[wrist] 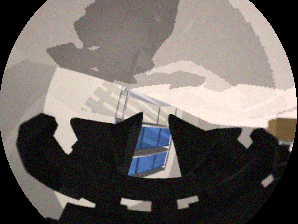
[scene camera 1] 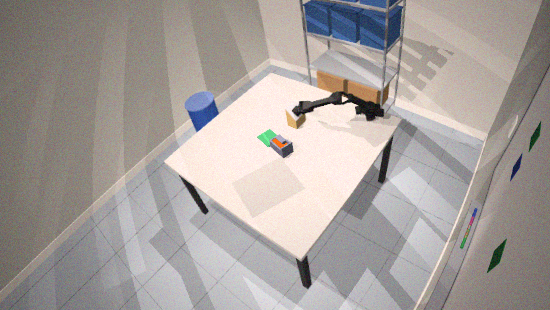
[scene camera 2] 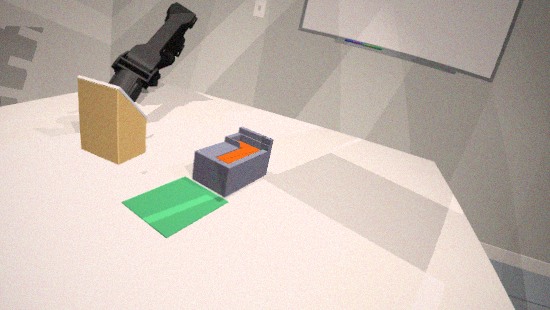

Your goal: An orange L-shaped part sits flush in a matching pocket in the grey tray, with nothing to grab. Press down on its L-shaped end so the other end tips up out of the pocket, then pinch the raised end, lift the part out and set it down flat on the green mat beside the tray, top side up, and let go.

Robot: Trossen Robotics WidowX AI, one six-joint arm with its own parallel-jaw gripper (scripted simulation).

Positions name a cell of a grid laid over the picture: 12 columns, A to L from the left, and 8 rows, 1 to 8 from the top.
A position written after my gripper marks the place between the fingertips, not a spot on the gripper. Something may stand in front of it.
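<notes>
Green mat (scene camera 2: D6), my gripper (wrist: G5), both visible.
</notes>
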